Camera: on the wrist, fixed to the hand. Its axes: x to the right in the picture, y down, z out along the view.
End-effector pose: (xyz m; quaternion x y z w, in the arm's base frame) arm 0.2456 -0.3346 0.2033 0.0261 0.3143 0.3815 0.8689
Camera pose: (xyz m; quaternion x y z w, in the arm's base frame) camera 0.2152 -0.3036 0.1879 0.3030 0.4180 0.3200 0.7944
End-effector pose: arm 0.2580 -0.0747 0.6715 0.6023 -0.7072 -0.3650 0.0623
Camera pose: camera 0.2368 -0.0970 0.7058 -0.5523 0.8183 0.1267 0.0962
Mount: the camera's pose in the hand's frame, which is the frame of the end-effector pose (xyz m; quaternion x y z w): 0.0136 0.0372 -0.0235 0.3014 0.0063 0.0593 0.9516
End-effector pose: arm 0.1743 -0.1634 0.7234 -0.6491 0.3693 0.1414 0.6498
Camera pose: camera 0.1520 -0.1853 0.6896 -0.4008 0.4367 0.0577 0.8033
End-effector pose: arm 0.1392 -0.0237 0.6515 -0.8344 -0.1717 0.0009 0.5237
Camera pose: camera 0.1669 -0.0549 0.6320 -0.6464 -0.1103 0.0784 0.7509
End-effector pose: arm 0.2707 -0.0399 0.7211 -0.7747 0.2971 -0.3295 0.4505
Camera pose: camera 0.2546 -0.0775 0.7000 -0.5818 0.2322 -0.3813 0.6799
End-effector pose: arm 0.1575 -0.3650 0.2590 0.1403 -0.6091 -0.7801 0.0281
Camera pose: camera 0.1457 -0.3996 0.2870 0.1108 -0.8229 -0.5562 0.0346
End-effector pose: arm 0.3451 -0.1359 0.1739 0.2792 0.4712 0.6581 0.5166
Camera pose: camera 0.3053 -0.1317 0.1967 0.4452 0.6335 0.5166 0.3655
